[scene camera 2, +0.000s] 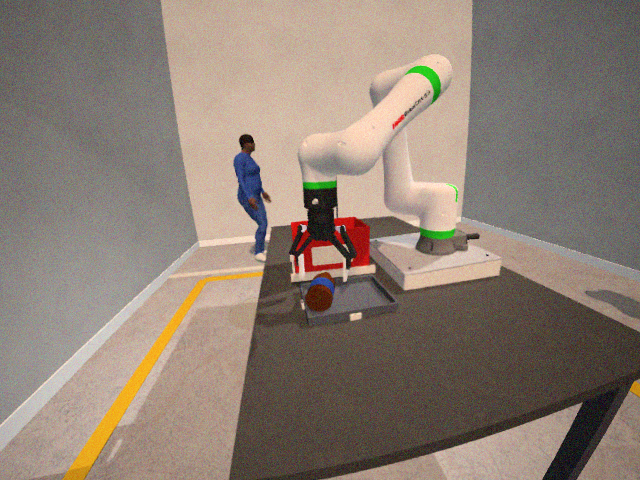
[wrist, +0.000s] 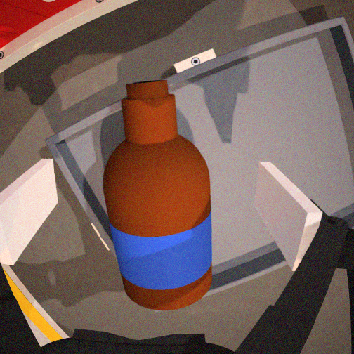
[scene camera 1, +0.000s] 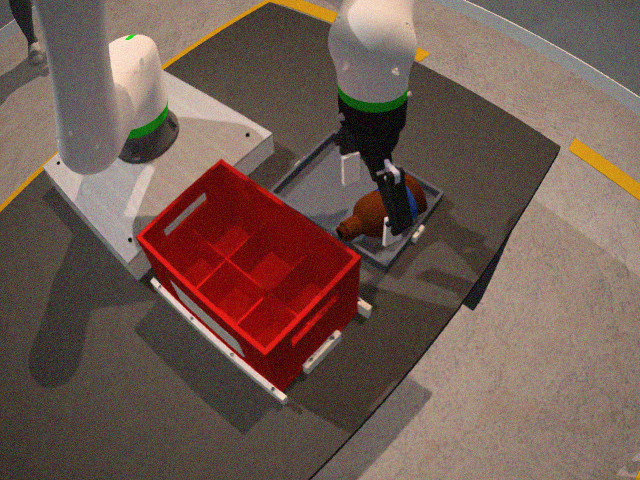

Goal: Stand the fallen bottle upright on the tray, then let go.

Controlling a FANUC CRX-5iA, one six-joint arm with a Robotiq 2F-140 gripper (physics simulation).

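Pixels of known places: gripper, fingertip midpoint: (scene camera 2: 323, 278) (scene camera 1: 370, 210); arm's base, origin of the base link: (scene camera 2: 435, 248) (scene camera 1: 145, 136).
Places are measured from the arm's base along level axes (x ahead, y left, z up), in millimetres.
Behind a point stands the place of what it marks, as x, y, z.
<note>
The brown bottle (scene camera 1: 369, 211) @[453, 169, 9] (scene camera 2: 320, 298) @[461, 273, -17] (wrist: 157, 185) with a blue band lies on its side in the grey tray (scene camera 1: 315, 193) @[327, 167, -59] (scene camera 2: 367, 295) @[316, 205, -59] (wrist: 290, 110). It is close to one short side of the tray, and its neck points toward the red crate, overlapping the tray's rim in the wrist view. My gripper (scene camera 1: 369, 200) @[448, 179, -2] (scene camera 2: 323, 270) @[448, 179, -2] (wrist: 154, 182) points down over the bottle, open and empty. Its white pads stand on either side of the bottle, with a gap on each side. The near finger hides part of the bottle in scene camera 1.
The red crate (scene camera 1: 346, 289) @[544, 26, 59] (scene camera 2: 361, 248) @[300, 30, 32] (wrist: 40, 20) with divided compartments stands beside the tray, bordered by white rails (scene camera 1: 222, 343) @[447, -144, -34]. The arm's pale base plate (scene camera 1: 206, 139) @[111, 84, -4] (scene camera 2: 449, 273) @[33, 166, -27] is on the table. A person (scene camera 2: 248, 178) in blue stands beyond the table.
</note>
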